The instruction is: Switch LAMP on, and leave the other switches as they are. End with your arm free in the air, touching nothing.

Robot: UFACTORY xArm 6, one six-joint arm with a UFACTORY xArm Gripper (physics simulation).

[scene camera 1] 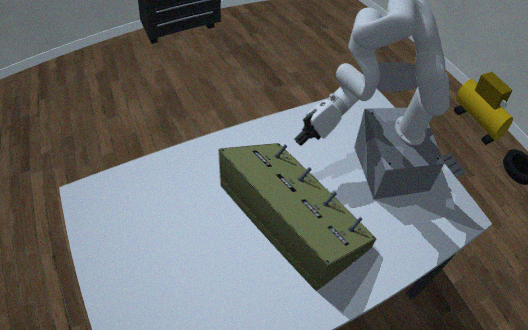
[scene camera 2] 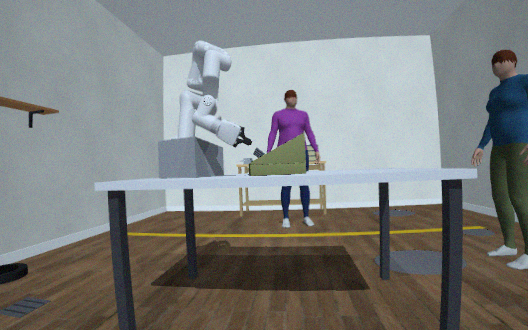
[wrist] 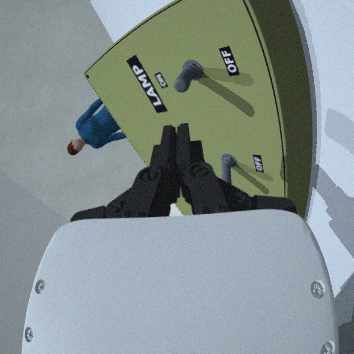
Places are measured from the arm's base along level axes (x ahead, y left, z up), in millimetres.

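Pixels of known places: gripper, fingertip midpoint: (scene camera 1: 297,142) (scene camera 2: 251,143) (wrist: 178,142); arm's base at its link origin: (scene camera 1: 410,131) (scene camera 2: 185,143).
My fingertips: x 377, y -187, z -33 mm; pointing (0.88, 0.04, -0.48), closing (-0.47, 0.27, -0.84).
Ahead of a thing's pixels: the offset from my fingertips to its top centre. "pt": to the spot under its first point.
The green sloped switch box (scene camera 1: 250,181) (scene camera 2: 282,161) (wrist: 120,65) stands on the table. Its LAMP lever {dx +38, dy -27, dz -23 mm} (scene camera 1: 281,151) (wrist: 187,77) is at the far end of the row in the first scene view, between the ON label {pt dx +97, dy -22, dz -38 mm} (wrist: 160,80) and the OFF label {pt dx +20, dy -27, dz -78 mm} (wrist: 229,61). The levers lean alike in the first scene view, toward the arm's base and the OFF side. My gripper (scene camera 1: 300,141) (scene camera 2: 250,143) (wrist: 178,142) is shut and empty. It is in the air near the LAMP lever, apart from it, on the arm's side.
A neighbouring lever {dx +31, dy +93, dz -23 mm} (wrist: 227,167) shows partly behind the fingers. Two more levers (scene camera 1: 329,198) (scene camera 1: 355,224) stand further along the row. The grey arm pedestal (scene camera 1: 407,181) (scene camera 2: 177,159) stands on the white table (scene camera 1: 150,240) (scene camera 2: 375,175). Two figures (scene camera 2: 291,122) (scene camera 2: 512,110) stand beyond the table.
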